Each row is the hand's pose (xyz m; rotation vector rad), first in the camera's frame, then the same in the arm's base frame.
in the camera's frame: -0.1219 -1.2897 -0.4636 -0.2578 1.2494 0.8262
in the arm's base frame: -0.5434 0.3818 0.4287 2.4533 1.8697 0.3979
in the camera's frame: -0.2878 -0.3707 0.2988 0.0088 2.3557 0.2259
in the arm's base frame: 0.4153 -0.1046 -0.1169 -1.4861 -1.2511 -0.5978
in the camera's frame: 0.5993 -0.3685 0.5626 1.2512 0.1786 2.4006
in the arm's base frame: 0.0364 -0.0237 -0.9574 2.4963 -1.0654 -0.3652
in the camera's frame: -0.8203 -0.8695 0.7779 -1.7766 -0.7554 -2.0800
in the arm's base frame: 0.2607 -0.8595 0.2931 -2.1756 1.6916 0.1617
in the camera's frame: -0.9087 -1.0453 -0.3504 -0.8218 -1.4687 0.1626
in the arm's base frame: 0.0424 0.0680 0.9286 -0.1237 0.8693 -0.5625
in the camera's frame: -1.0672 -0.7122 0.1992 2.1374 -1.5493 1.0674
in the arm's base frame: 0.4598 -0.3873 0.6906 0.8860 -1.4226 -1.9296
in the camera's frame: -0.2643 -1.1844 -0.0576 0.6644 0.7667 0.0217
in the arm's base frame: -0.3481 -0.0024 0.3263 -1.8328 -1.7884 1.3143
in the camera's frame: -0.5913 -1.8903 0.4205 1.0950 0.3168 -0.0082
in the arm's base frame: -0.7799 -0.7404 0.6469 -1.7298 -1.3390 2.0509
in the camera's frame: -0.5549 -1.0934 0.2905 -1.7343 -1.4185 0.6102
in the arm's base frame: -0.1031 -0.3916 0.3756 -0.2179 0.6446 0.3524
